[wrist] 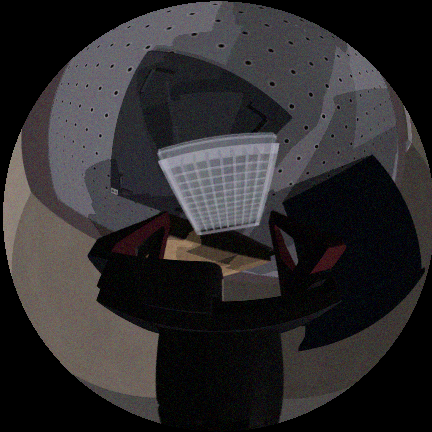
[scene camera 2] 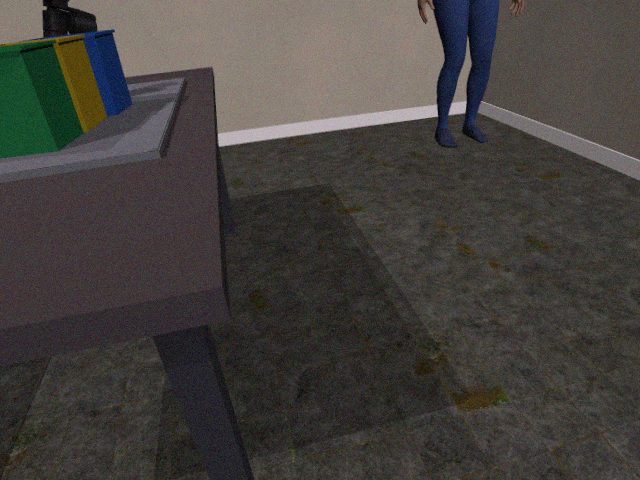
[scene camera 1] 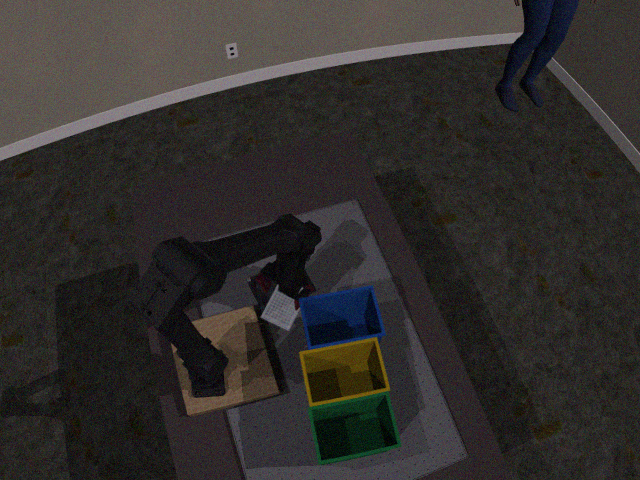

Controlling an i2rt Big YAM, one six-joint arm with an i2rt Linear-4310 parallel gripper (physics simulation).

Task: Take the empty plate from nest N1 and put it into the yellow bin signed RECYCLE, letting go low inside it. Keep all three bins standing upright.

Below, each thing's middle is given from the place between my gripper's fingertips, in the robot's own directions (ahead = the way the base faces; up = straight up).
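The white gridded plate (scene camera 1: 280, 310) has my hand 10 mm short of it and 20 mm above it. Counting from my hand, I find the blue bin (scene camera 1: 330, 319) 120 mm to the right, 140 mm ahead and 50 mm above, while the yellow bin (scene camera 1: 346, 371) is 260 mm to the right, 120 mm ahead and 50 mm above. The dark nest (wrist: 200, 99) is 60 mm to the left of my hand and 30 mm below it.
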